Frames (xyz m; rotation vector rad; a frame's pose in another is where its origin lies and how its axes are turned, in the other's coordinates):
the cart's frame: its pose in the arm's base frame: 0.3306 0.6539 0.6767 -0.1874 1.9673 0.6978
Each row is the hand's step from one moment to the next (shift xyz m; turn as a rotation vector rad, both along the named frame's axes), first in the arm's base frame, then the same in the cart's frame.
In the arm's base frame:
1: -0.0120 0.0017 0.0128 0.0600 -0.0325 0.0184
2: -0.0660 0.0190 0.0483 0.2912 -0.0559 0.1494
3: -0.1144 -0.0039 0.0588 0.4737 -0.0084 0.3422
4: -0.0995 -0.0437 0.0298 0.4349 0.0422 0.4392
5: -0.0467 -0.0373 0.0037 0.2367 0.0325 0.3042
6: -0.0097 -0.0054 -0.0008 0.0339 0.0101 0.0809
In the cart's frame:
1: -0.0048 0.0114 -0.0126 -0.0504 -0.0443 0.0221
2: -0.0060 0.0619 -0.0564 -0.2795 -0.1080 0.1430
3: 0.0049 0.0672 -0.1096 -0.5264 -0.0690 0.2445
4: 0.0161 0.0170 -0.1102 -0.5823 0.0267 0.2099
5: 0.0136 -0.0099 -0.0575 -0.3712 0.0479 0.0976
6: 0.0046 -0.0007 -0.0101 -0.0843 0.0260 0.0045

